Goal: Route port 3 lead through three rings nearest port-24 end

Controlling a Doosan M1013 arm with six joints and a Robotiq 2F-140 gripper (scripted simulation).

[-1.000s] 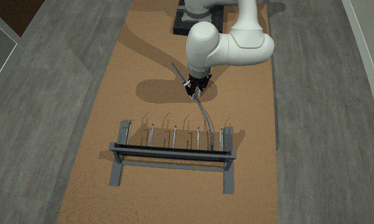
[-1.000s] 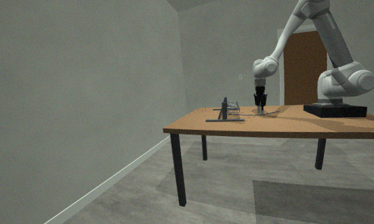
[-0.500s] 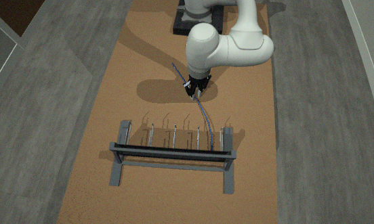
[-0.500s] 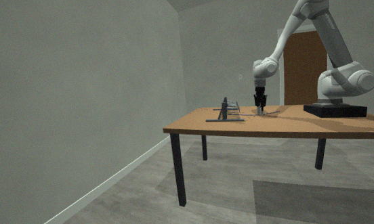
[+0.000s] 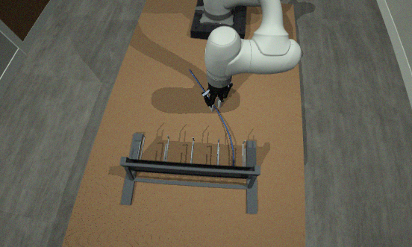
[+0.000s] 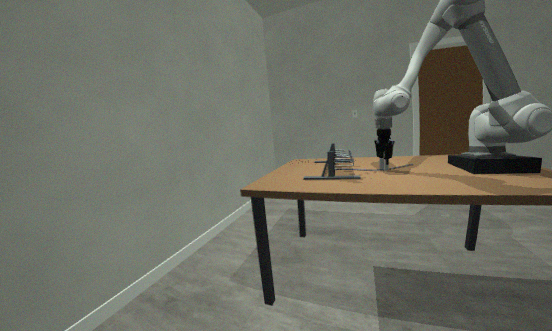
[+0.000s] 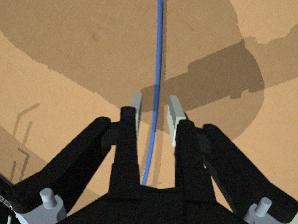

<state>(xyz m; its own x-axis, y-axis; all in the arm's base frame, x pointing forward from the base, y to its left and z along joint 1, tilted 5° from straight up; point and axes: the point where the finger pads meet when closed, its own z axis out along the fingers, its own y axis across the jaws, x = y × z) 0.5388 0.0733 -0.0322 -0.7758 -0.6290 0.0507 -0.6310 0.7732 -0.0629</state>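
Now: the dark grey rack 31 cm ahead of my hand, 4 cm to the right of it and 3 cm above it.
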